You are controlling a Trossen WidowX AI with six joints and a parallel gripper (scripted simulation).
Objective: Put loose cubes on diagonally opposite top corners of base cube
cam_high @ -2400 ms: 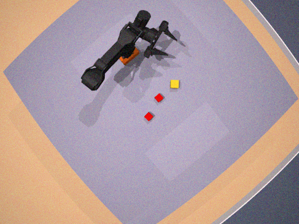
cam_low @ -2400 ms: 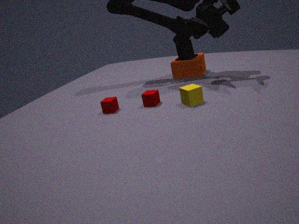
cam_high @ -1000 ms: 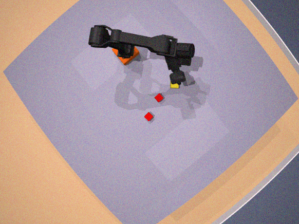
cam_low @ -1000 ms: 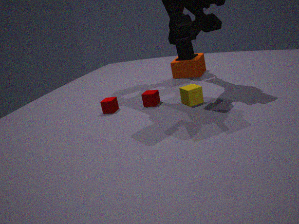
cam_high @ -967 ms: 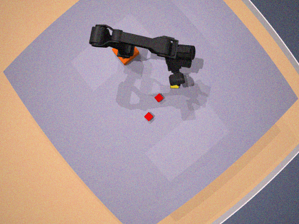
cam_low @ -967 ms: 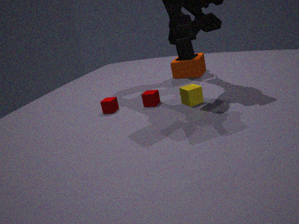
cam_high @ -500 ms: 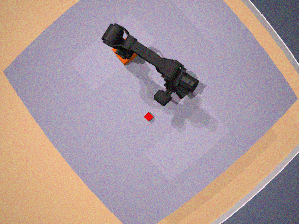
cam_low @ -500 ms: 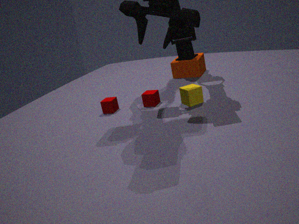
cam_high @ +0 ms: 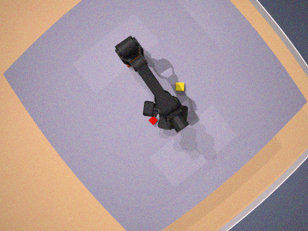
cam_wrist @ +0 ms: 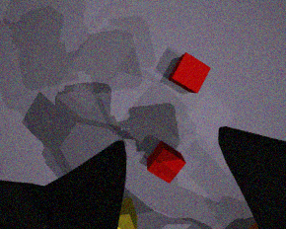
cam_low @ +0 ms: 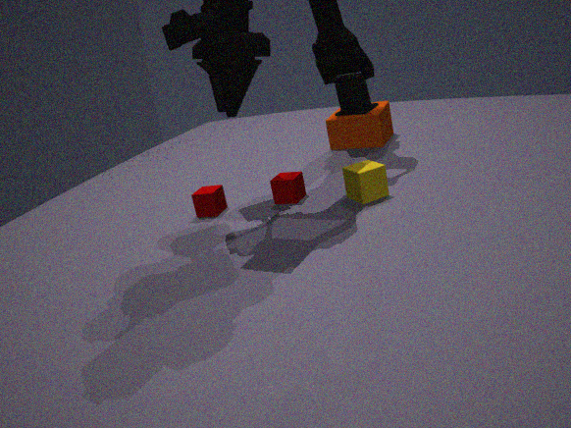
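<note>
My gripper tip is now 7 cm past the yellow base cube, 14 cm to the right of it and 11 cm above it.
</note>
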